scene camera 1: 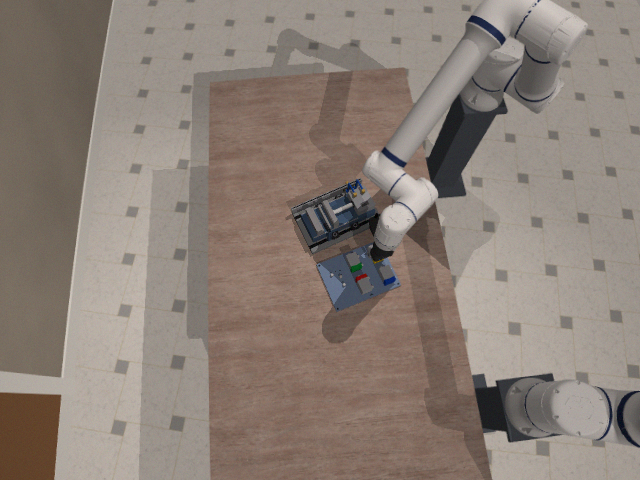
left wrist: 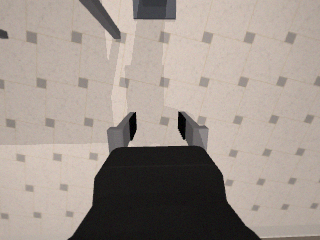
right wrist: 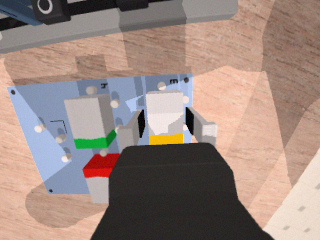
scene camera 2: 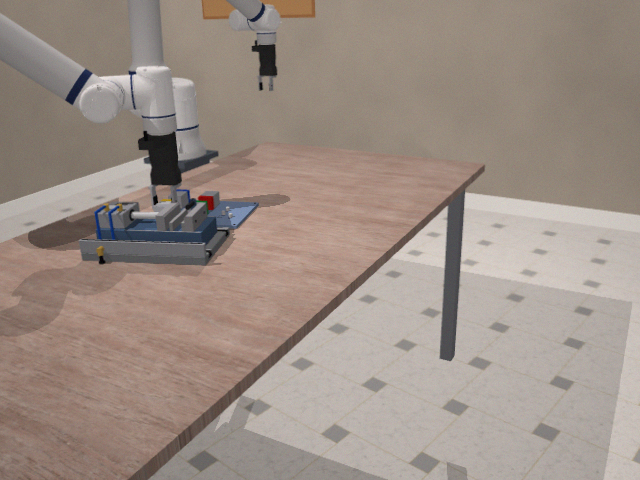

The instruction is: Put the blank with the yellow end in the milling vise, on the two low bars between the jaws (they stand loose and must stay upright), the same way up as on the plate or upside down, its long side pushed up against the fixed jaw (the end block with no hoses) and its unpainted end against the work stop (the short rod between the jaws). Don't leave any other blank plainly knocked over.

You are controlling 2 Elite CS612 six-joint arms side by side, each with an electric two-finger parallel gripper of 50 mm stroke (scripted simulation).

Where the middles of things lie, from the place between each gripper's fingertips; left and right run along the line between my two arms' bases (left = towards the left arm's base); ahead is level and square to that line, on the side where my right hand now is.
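Counted from my left hand: yellow-ended blank (right wrist: pixel 164 108) 1140 mm to the right, 580 mm ahead, 150 mm below; green-ended blank (right wrist: pixel 91 119) 1110 mm to the right, 660 mm ahead, 150 mm below; blue plate (scene camera 1: pixel 342 297) 1060 mm to the right, 640 mm ahead, 170 mm below; red-ended blank (right wrist: pixel 97 170) 1020 mm to the right, 620 mm ahead, 150 mm below.
Counted from my right hand: yellow-ended blank 2 cm below; green-ended blank 8 cm ahead, 4 cm to the left, 2 cm below; red-ended blank 12 cm to the left, 5 cm ahead, 2 cm below; blue plate 8 cm to the left, 7 cm ahead, 4 cm below. By its middle, the blue plate is nearer to my right hand than to my left hand.
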